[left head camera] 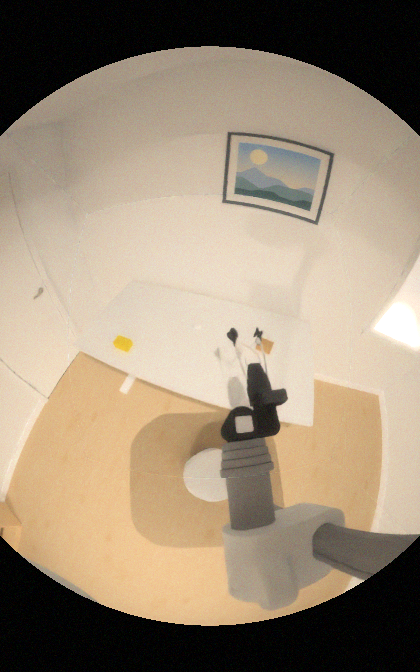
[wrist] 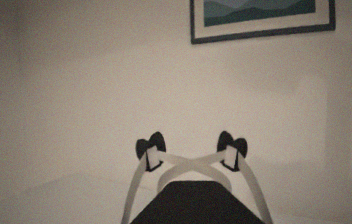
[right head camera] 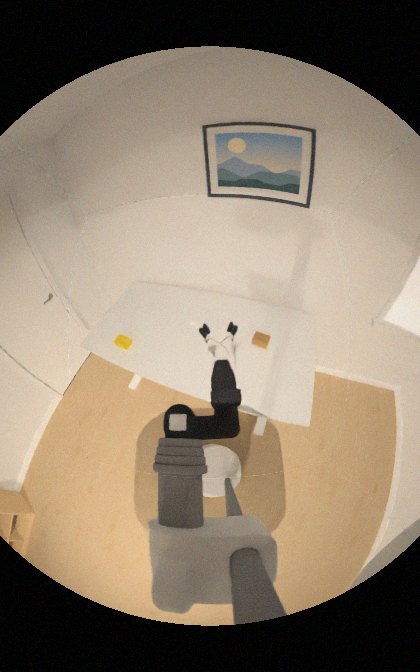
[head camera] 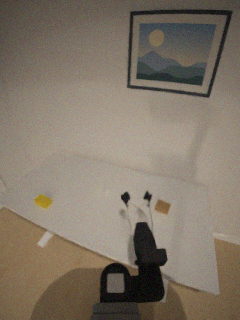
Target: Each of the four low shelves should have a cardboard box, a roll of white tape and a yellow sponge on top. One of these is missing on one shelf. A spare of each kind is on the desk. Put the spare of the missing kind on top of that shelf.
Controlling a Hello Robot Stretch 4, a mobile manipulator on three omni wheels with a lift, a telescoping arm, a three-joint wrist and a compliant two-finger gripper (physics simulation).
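Places are measured from the robot's base along level axes (x ahead, y left, z up), in millimetres.
Pixels of known places: gripper, fingertip midpoint: [wrist: 190, 144] [head camera: 135, 192].
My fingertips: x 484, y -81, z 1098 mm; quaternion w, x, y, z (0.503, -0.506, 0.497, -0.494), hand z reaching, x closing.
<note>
Behind a point stands the place of what it marks.
My gripper [head camera: 136, 196] {x 484, y -81, z 1098 mm} [left head camera: 245, 334] [right head camera: 218, 329] [wrist: 190, 144] {x 484, y -81, z 1098 mm} is open and empty, above the white desk [head camera: 90, 225] {x 578, y 152, z 693 mm} [left head camera: 165, 360] [right head camera: 165, 360]. A brown cardboard box [head camera: 162, 206] {x 679, y -315, z 742 mm} [left head camera: 265, 346] [right head camera: 261, 340] lies on the desk to the right of the fingers; in the left head view a fingertip partly overlaps it. A yellow sponge [head camera: 43, 201] {x 721, y 493, z 738 mm} [left head camera: 123, 343] [right head camera: 123, 342] lies near the desk's left end. A faint small white shape, apparently the white tape [head camera: 106, 191] {x 855, y 64, z 703 mm} [left head camera: 198, 327] [right head camera: 193, 323], lies left of the fingers and hardly stands out. The tops of the low shelves are not visible.
A framed picture [head camera: 175, 54] {x 1088, y -355, z 1601 mm} [left head camera: 277, 177] [right head camera: 259, 164] [wrist: 262, 34] {x 1088, y -358, z 1382 mm} hangs on the wall behind the desk. Part of a wooden shelf [left head camera: 7, 516] [right head camera: 12, 501] shows at the lower left. A door is at the left and a bright window at the right.
</note>
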